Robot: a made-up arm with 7 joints.
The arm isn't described. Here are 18 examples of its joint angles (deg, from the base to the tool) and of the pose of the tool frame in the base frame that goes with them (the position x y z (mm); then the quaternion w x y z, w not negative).
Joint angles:
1: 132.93 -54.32 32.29 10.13 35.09 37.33 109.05
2: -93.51 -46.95 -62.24 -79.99 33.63 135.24 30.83
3: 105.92 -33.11 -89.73 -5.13 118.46 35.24 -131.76
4: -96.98 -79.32 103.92 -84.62 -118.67 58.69 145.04
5: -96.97 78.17 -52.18 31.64 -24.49 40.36 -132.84
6: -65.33 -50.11 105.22 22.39 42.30 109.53 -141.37
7: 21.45 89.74 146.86 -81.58 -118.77 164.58 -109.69
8: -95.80 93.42 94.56 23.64 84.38 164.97 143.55
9: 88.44 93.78 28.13 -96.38 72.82 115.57 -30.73
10: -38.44 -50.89 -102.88 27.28 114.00 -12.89 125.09
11: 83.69 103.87 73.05 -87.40 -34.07 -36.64 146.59
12: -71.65 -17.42 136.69 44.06 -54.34 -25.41 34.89
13: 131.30 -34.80 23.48 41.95 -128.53 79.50 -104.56
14: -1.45 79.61 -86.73 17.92 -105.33 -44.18 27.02
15: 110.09 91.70 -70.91 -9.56 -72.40 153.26 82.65
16: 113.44 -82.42 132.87 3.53 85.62 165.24 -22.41
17: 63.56 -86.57 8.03 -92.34 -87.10 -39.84 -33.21
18: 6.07 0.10 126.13 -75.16 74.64 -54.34 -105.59
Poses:
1: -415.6 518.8 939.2 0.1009 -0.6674 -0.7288 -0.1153
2: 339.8 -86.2 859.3 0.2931 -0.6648 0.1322 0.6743
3: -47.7 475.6 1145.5 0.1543 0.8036 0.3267 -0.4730
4: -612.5 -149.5 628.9 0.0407 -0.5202 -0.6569 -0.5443
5: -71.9 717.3 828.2 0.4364 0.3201 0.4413 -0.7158
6: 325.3 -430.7 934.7 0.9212 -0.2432 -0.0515 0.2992
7: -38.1 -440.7 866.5 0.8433 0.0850 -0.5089 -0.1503
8: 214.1 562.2 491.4 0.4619 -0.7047 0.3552 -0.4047
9: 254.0 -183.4 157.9 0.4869 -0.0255 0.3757 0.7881
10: 226.0 -628.5 977.0 0.3333 0.5795 -0.6922 -0.2719
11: 557.7 -215.6 361.6 0.8537 -0.3348 -0.3545 -0.1827
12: 119.2 75.7 1261.7 0.6689 0.3494 0.2562 0.6041
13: -531.5 232.0 932.7 0.2695 -0.8789 -0.3270 -0.2189
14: -732.4 -113.3 796.0 0.1790 0.6144 -0.5446 -0.5421
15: 84.6 -639.1 587.5 0.4340 -0.3900 -0.7821 0.2188
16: -244.0 610.5 684.6 0.4636 0.7350 0.4942 0.0243
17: 62.4 49.8 1053.6 0.6714 0.2017 0.3867 0.5992
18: 323.1 -438.4 968.9 0.0526 0.7851 0.6168 -0.0180
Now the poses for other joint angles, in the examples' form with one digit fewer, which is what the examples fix.
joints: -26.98 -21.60 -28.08 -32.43 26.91 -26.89 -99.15
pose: 51 55 1267 0.395 -0.329 0.768 0.381
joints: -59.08 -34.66 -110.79 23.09 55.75 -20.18 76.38
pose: -23 -468 1173 0.661 0.191 -0.549 -0.474
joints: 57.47 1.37 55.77 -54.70 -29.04 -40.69 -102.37
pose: 238 -454 1011 0.049 -0.636 -0.079 0.766
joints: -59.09 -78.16 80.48 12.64 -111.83 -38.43 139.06
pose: 395 -658 762 0.570 0.188 -0.376 -0.706
